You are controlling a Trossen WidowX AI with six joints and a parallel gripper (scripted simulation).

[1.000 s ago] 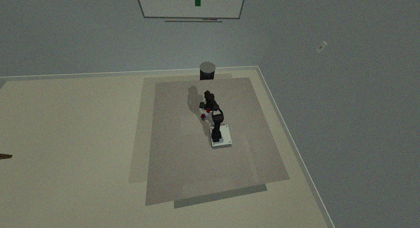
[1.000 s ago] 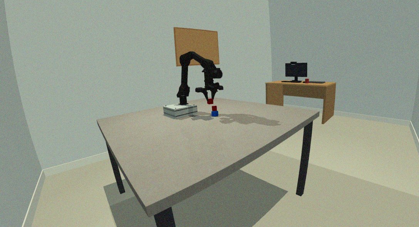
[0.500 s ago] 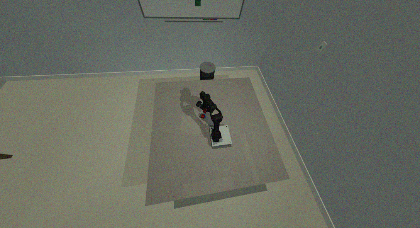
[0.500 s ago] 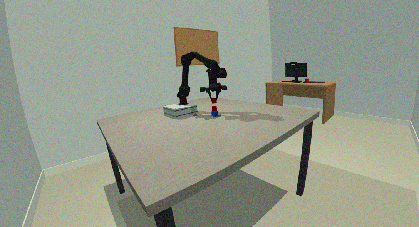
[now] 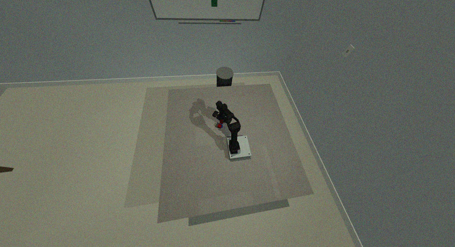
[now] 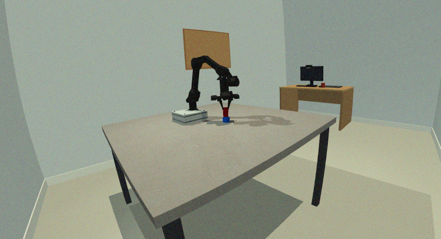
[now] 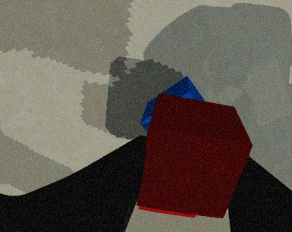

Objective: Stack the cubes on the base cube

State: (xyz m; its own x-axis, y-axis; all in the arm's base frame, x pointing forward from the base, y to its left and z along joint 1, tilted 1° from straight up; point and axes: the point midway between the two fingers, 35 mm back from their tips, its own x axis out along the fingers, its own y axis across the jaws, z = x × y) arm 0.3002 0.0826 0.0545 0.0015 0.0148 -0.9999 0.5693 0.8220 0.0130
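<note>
Now: the blue cube 7 cm below my gripper tip, 1 cm to the left of it and 1 cm behind it.
</note>
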